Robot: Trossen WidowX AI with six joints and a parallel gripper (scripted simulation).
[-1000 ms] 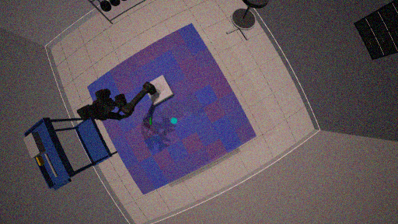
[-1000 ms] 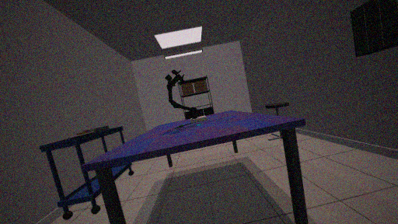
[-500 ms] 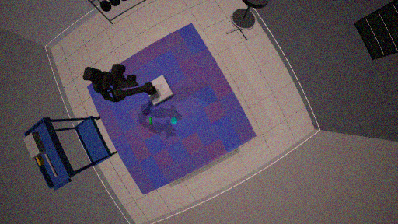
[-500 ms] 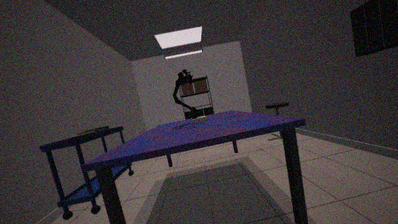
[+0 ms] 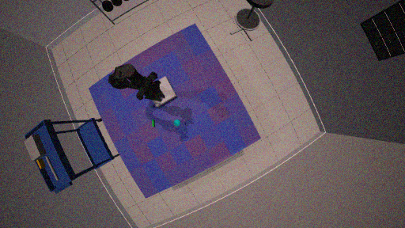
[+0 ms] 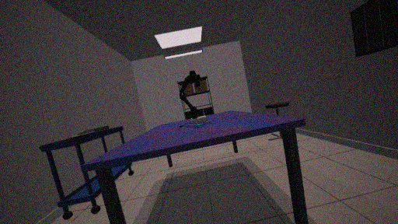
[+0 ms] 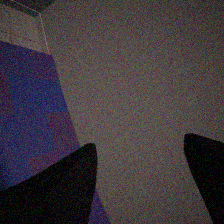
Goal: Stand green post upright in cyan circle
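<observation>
Now: gripper tip 490 mm above the green post, 300 mm to the left of it and 30 mm short of it. Round my gripper tip: cyan circle 500 mm below, 130 mm ahead, 100 mm to the right.
</observation>
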